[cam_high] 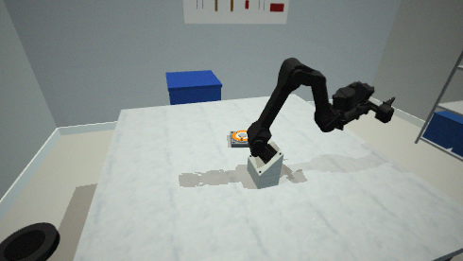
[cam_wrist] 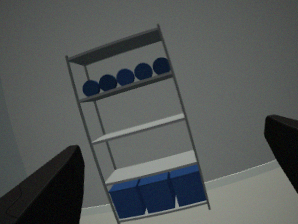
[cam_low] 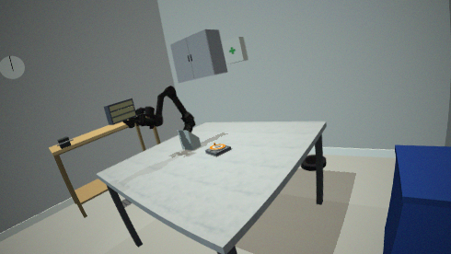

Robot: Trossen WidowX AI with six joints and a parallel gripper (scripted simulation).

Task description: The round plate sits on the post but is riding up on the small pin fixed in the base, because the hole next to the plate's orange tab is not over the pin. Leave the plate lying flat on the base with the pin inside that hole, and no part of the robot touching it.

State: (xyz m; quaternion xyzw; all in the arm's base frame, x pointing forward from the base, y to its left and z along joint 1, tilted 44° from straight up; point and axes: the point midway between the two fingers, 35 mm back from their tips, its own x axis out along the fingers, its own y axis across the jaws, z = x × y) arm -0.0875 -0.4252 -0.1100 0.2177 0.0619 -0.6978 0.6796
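The plate lies 340 mm ahead of my gripper tip, 410 mm to the left of it and 320 mm below it. Round my gripper tip: grey square base 360 mm ahead, 400 mm to the left, 330 mm below.
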